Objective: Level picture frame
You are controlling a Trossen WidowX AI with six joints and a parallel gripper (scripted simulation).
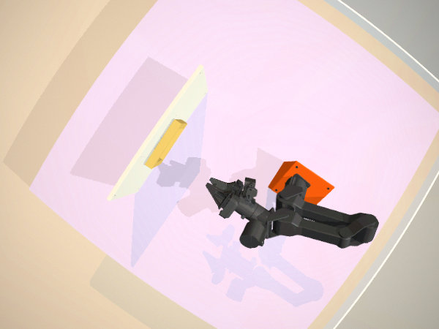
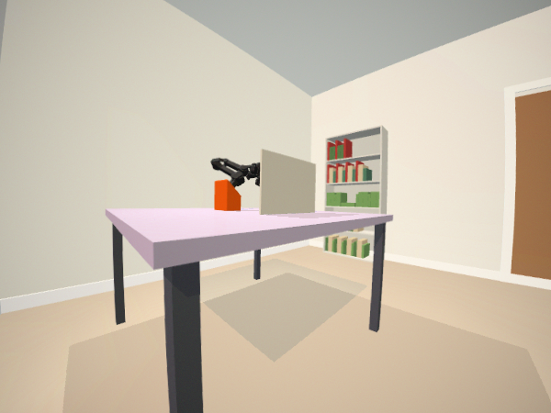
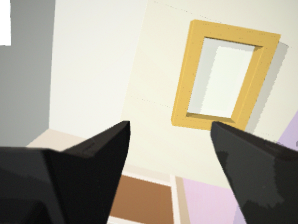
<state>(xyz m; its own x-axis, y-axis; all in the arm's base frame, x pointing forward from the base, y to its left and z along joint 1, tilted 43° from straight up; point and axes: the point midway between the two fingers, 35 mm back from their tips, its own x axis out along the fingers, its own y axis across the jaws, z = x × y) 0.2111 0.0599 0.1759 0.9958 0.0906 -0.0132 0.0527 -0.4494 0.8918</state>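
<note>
Now: the picture frame 190 mm ahead of my gripper tip, 90 mm below it and 10 mm to the right of it. The rest, counted from my gripper tip: wall panel: 200 mm ahead, 100 mm below, 20 mm to the right.
</note>
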